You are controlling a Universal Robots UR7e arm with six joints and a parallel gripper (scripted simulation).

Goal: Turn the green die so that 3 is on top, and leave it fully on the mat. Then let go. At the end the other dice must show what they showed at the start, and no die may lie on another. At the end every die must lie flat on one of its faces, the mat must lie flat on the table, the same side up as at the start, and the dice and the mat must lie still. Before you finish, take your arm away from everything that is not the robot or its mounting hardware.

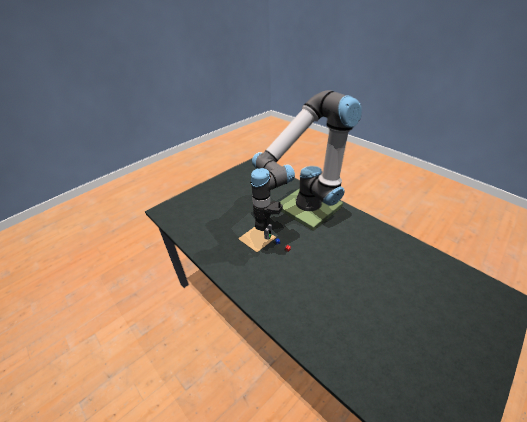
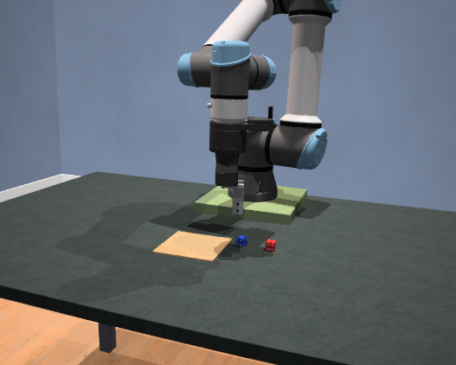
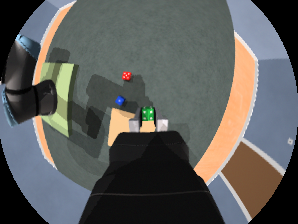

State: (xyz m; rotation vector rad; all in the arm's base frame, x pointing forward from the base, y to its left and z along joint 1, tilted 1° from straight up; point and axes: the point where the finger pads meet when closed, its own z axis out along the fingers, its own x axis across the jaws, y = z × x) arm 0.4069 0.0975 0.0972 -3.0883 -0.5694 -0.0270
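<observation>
My hand is 120 mm above the tan mat, 110 mm to the left of it and 20 mm past it. From my hand the other things lie so: red die: 110 mm below, 80 mm behind, 60 mm to the left; then green die: 10 mm below; then blue die: 110 mm below, 80 mm behind, 10 mm to the right.
</observation>
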